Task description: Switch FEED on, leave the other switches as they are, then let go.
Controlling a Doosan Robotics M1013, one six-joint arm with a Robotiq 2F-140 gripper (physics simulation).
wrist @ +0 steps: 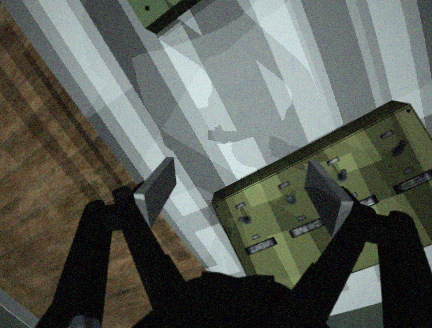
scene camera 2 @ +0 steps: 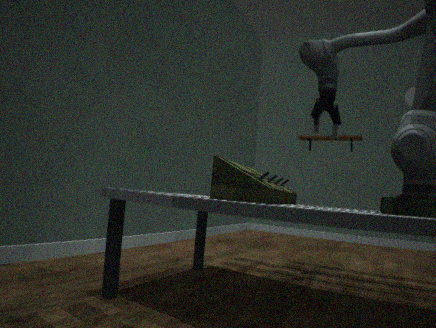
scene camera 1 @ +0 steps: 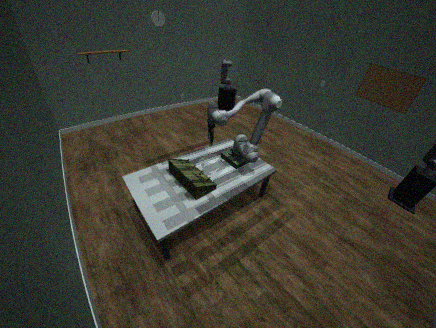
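Where they show: gripper, fingertip midpoint: [wrist: 239,172] [scene camera 2: 326,135] [scene camera 1: 210,142]; arm's base, origin of the base link: [scene camera 2: 423,200] [scene camera 1: 238,154].
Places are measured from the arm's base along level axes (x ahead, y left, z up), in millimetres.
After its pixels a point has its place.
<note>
A yellow-green sloped switch panel [scene camera 1: 192,181] {x 794, y 154, z 111 mm} [scene camera 2: 235,186] {x 701, y 237, z -4 mm} [wrist: 272,217] {x 644, y -134, z 39 mm} stands on the table. In the wrist view it has several small dark levers in a row, with a label plate below each; the lettering is too blurred to read, so I cannot tell which is FEED. In scene camera 2 the levers [scene camera 2: 272,178] {x 608, y 51, z 49 mm} stick up from the slope, all leaning alike. My gripper [scene camera 1: 211,139] {x 402, y -86, z 272 mm} [scene camera 2: 325,130] {x 402, y -86, z 272 mm} [wrist: 239,172] {x 402, y -86, z 272 mm} is open and empty, high above the table and apart from the panel. Its right finger hides part of the panel in the wrist view.
The pale table [scene camera 1: 145,200] {x 1195, y -35, z -61 mm} [scene camera 2: 150,196] {x 987, y 397, z -74 mm} [wrist: 107,92] {x 177, y -343, z -61 mm} has striped shadows. The arm's green base plate [scene camera 1: 231,159] {x 139, y 22, z 0 mm} [wrist: 167,11] {x 151, y -97, z -1 mm} lies at one end. A wall shelf [scene camera 1: 102,52] [scene camera 2: 354,137] is in the background. Dark boxes [scene camera 1: 227,97] [scene camera 1: 413,186] show beyond the table.
</note>
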